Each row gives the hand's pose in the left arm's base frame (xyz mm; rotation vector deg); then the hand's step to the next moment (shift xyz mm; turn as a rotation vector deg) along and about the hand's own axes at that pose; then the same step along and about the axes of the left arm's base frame.
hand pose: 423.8 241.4 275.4 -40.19 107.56 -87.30
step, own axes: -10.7 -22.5 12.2 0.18 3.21 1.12
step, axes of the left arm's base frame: 16.7 -4.6 21.6 0.64 -0.24 -3.34
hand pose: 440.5 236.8 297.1 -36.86 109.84 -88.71
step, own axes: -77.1 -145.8 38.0 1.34 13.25 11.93
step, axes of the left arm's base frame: 82.6 -3.6 147.7 7.34 -6.46 -14.97
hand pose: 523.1 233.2 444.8 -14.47 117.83 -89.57
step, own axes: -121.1 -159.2 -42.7 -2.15 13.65 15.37
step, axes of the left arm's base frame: 52.1 41.5 193.4 12.11 -7.62 -14.91
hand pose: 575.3 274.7 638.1 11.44 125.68 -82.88
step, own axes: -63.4 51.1 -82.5 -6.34 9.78 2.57
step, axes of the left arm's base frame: 47.5 104.8 14.2 10.07 2.79 -5.76
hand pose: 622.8 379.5 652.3 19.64 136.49 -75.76
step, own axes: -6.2 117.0 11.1 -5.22 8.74 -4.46
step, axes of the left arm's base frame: 54.0 51.7 -90.8 7.13 8.26 -2.12
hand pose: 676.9 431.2 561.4 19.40 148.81 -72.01
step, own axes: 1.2 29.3 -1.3 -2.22 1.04 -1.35
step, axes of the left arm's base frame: 7.7 18.9 -21.1 2.27 1.46 0.73
